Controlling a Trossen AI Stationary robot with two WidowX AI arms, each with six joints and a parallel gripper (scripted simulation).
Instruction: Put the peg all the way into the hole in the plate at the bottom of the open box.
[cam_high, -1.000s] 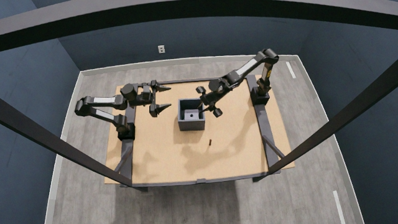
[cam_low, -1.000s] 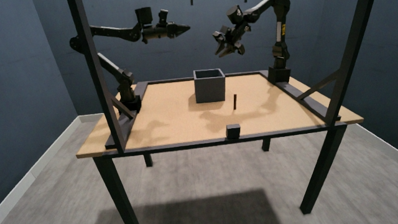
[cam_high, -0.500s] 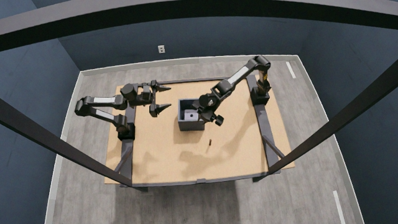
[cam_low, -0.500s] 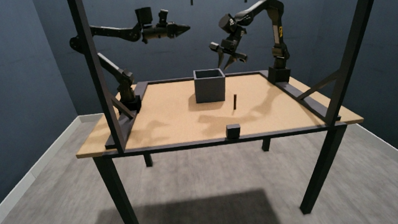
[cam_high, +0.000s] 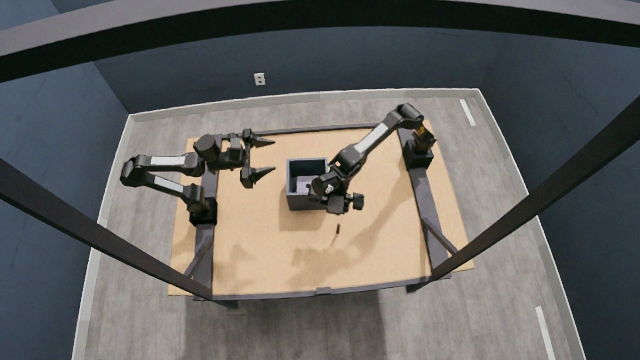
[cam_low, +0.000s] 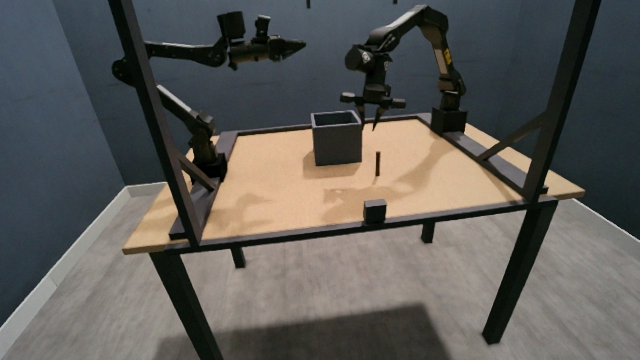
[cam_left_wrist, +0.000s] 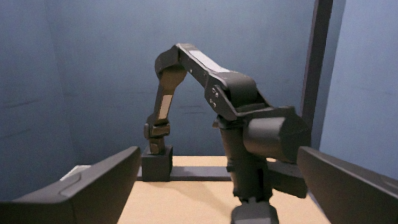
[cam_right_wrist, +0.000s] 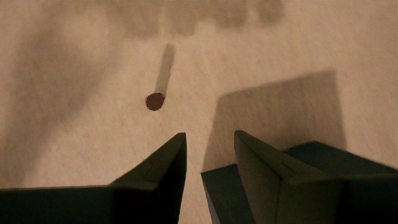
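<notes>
Now: right hand 130 mm above the dark brown peg, 40 mm past it and 10 mm to the left of it. From my right hand the other things lie so: light plate (170 mm ahead, 130 mm below, 50 mm to the left).
</notes>
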